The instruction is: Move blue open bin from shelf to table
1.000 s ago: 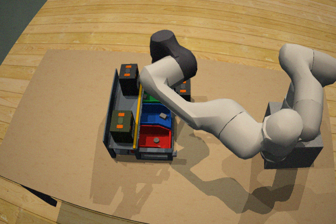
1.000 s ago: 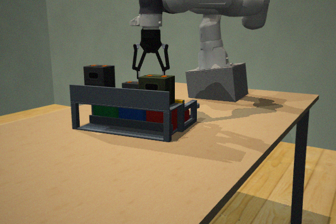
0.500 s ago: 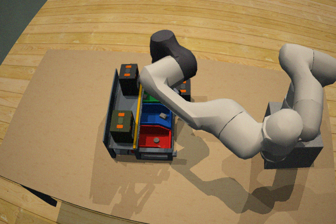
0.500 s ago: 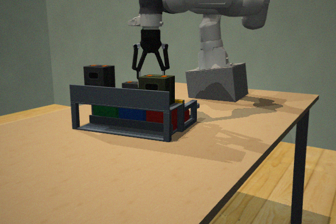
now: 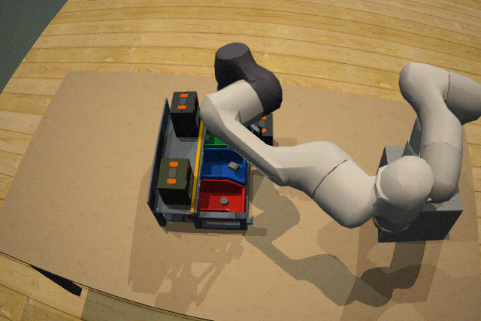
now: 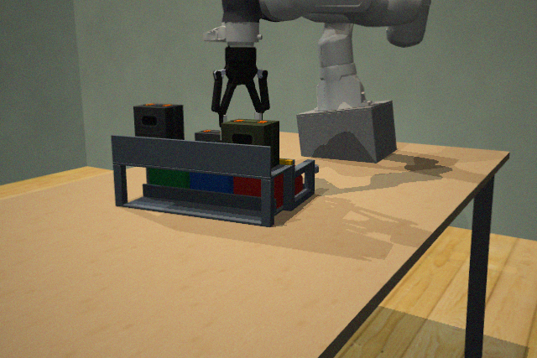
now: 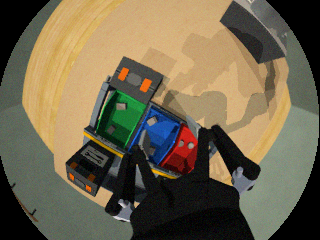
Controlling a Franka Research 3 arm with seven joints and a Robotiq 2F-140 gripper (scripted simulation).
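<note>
Right now my hand is 80 mm short of the blue open bin and 110 mm above it. The rest, counted from my hand: yellow bar: 130 mm ahead, 10 mm to the left, 40 mm below; then red bin: 70 mm ahead, 120 mm to the left, 110 mm below; then green bin: 80 mm ahead, 110 mm to the right, 110 mm below.
</note>
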